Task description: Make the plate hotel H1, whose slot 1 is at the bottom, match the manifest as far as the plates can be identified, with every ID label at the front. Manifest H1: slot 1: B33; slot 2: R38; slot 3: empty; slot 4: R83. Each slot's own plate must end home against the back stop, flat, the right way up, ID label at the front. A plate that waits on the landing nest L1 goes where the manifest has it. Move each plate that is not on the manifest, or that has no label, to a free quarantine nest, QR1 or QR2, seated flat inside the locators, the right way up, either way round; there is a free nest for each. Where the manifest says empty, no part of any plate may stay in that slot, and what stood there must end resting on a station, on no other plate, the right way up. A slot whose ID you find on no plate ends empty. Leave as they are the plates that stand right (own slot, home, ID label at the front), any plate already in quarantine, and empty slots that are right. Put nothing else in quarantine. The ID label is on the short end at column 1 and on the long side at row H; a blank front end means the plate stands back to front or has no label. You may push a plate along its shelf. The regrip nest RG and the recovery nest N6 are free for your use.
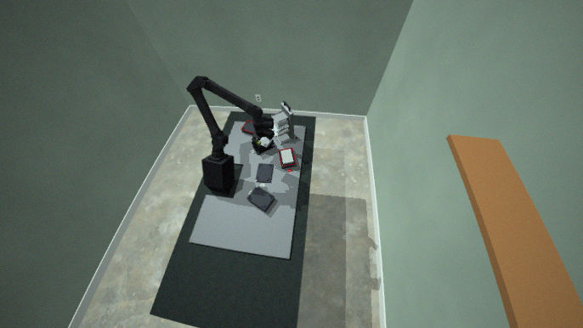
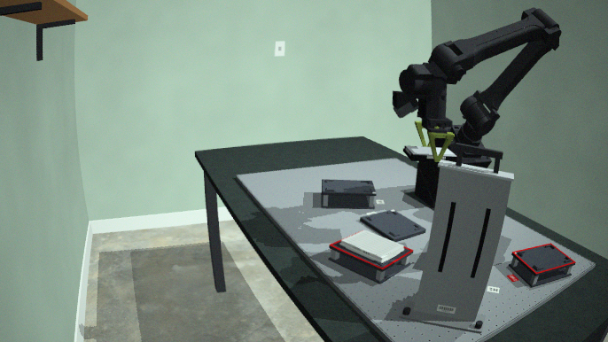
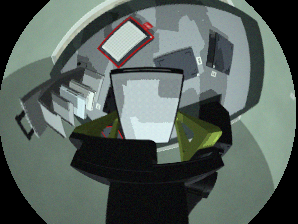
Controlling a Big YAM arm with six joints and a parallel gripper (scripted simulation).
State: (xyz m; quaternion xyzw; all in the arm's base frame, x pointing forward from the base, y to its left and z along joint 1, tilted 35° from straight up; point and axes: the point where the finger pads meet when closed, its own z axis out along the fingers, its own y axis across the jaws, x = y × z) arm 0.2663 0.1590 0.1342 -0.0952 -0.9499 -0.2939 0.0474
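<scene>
My gripper is now 250 mm above the N6 label, 230 mm to the left of it and 50 mm short of it. From my hand the other things lie so: plate: 250 mm to the left, 90 mm below, 30 mm ahead; then plate hotel H1: 310 mm to the left, 90 mm below, 90 mm ahead.
</scene>
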